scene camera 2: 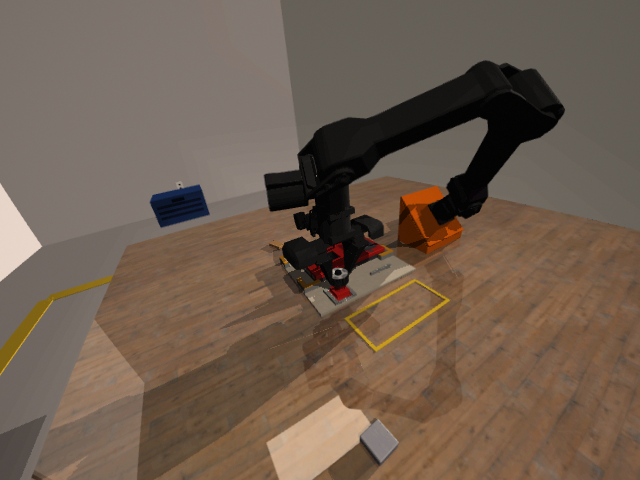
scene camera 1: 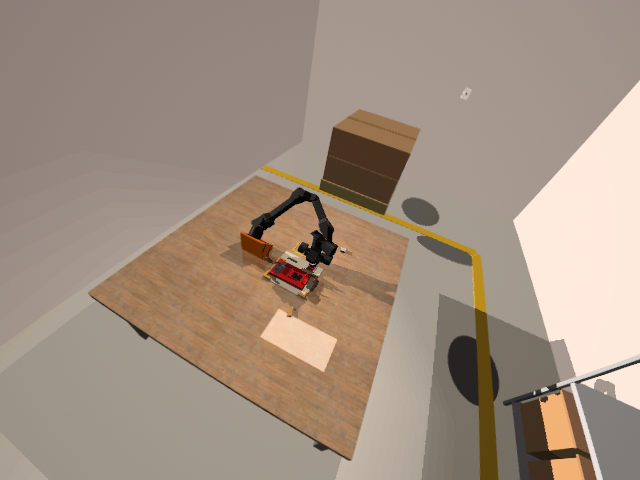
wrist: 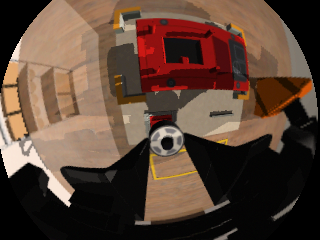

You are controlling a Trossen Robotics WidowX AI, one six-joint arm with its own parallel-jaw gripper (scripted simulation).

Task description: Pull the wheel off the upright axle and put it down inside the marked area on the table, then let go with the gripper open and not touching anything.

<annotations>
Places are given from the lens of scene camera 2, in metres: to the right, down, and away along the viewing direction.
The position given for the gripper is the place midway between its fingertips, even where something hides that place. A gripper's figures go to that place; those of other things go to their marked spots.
gripper (scene camera 2: 338, 277): 0.04, 0.07, 0.45
red fixture (scene camera 2: 371, 251): 0.13, 0.03, 0.57
grey base plate (scene camera 2: 364, 279): 0.10, 0.09, 0.51
The marked spots on the grey base plate and the red fixture are 0.09 m apart.
</annotations>
